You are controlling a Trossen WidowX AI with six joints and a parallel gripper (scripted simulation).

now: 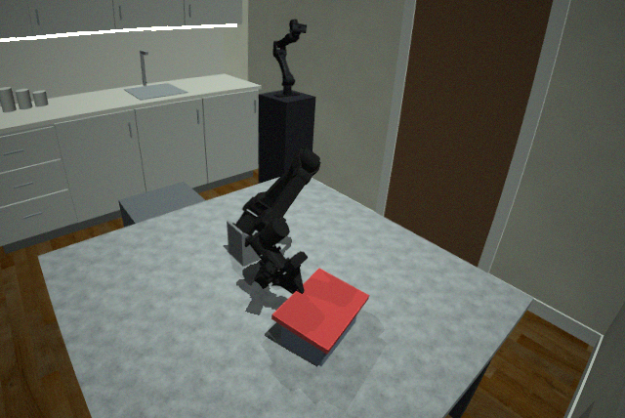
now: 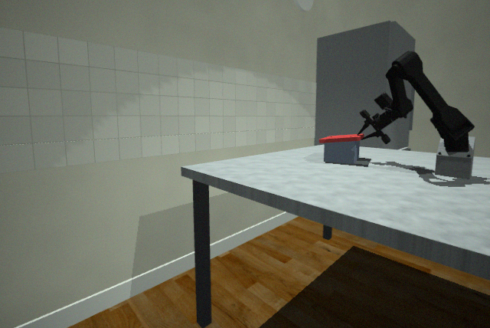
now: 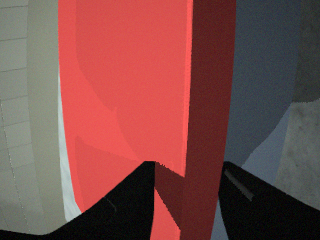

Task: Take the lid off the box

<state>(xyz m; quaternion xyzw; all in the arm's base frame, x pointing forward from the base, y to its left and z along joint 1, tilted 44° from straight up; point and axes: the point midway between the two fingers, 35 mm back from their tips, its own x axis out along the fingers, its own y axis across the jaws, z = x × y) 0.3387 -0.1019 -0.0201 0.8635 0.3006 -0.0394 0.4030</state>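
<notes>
Right now my hand is 10 cm short of the red lid, 3 cm above it and 2 cm to the right of it. From my hand the other things lie so: storage box (10 cm ahead, 8 cm below, 2 cm to the left).
</notes>
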